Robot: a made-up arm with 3 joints.
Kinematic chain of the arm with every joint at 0, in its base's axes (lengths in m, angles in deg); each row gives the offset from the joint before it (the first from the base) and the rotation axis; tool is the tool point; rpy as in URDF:
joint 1: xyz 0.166 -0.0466 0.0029 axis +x
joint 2: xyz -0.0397 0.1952 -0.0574 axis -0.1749 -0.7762 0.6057
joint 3: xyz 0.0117 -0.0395 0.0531 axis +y
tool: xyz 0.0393 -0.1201 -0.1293 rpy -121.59 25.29 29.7
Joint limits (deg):
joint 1: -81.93..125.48
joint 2: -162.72..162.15
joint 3: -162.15..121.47
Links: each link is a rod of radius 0.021 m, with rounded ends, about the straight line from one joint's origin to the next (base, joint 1, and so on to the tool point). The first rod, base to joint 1, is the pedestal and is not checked.
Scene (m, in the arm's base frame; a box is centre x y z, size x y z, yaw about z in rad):
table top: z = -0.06
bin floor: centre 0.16 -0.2 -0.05 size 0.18 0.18 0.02 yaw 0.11
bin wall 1: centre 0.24 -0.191 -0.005 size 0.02 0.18 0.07 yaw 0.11
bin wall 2: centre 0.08 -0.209 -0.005 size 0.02 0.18 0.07 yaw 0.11
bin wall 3: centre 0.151 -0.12 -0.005 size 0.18 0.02 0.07 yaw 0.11
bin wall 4: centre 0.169 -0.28 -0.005 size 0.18 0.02 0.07 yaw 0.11
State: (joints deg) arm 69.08 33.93 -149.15
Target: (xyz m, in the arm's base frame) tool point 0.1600 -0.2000 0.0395
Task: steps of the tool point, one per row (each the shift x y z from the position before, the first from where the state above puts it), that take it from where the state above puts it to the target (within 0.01 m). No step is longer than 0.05 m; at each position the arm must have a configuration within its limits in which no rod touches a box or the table.
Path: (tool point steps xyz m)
1: 0.0150 -0.0232 -0.0373
2: 0.0146 -0.0100 -0.0423

